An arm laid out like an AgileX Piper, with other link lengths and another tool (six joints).
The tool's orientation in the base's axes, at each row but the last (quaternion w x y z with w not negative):
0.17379, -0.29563, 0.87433, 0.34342
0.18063, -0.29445, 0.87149, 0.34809
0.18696, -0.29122, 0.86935, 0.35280
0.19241, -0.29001, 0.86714, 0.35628
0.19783, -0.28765, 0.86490, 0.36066
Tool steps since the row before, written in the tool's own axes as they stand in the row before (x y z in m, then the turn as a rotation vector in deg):
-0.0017, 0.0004, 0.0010, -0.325, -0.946, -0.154
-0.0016, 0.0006, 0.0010, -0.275, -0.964, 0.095
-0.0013, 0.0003, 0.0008, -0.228, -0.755, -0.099
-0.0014, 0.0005, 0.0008, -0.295, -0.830, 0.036
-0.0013, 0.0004, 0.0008, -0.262, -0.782, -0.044
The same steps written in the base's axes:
0.0011, 0.0016, 0.0004, 0.835, -0.537, -0.198
0.0009, 0.0017, 0.0004, 0.836, -0.389, -0.405
0.0009, 0.0012, 0.0003, 0.643, -0.425, -0.193
0.0008, 0.0014, 0.0005, 0.759, -0.345, -0.285
0.0008, 0.0013, 0.0004, 0.693, -0.389, -0.226

